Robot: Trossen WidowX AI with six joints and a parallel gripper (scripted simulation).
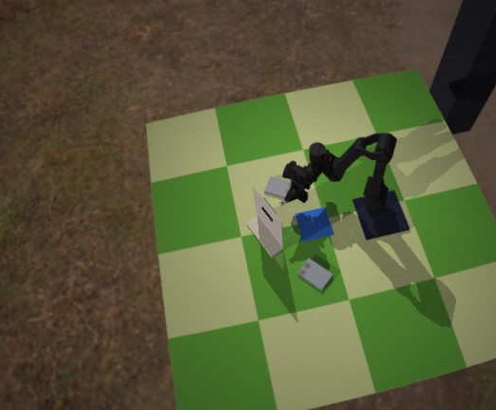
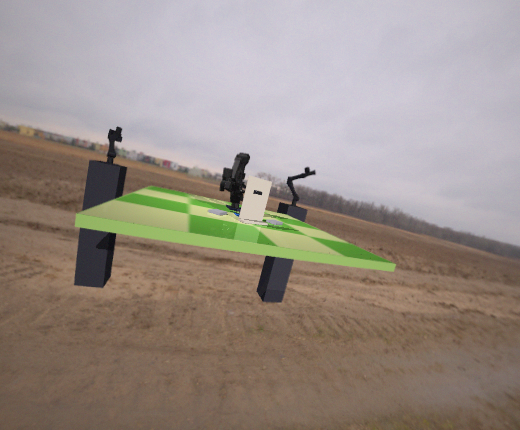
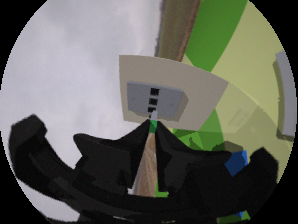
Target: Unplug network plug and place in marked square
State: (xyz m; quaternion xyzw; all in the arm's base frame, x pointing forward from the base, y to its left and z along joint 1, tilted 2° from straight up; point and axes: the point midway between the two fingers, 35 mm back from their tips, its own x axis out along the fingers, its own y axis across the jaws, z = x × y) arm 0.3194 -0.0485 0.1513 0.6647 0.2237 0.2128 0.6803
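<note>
Now: the blue marked square 10 cm behind my gripper tip, 4 cm to the left of it and 16 cm below it. From my gripper tip the other things lie so: beige panel: 8 cm ahead, 3 cm to the left, 6 cm below; green network plug: right at my gripper tip.
</note>
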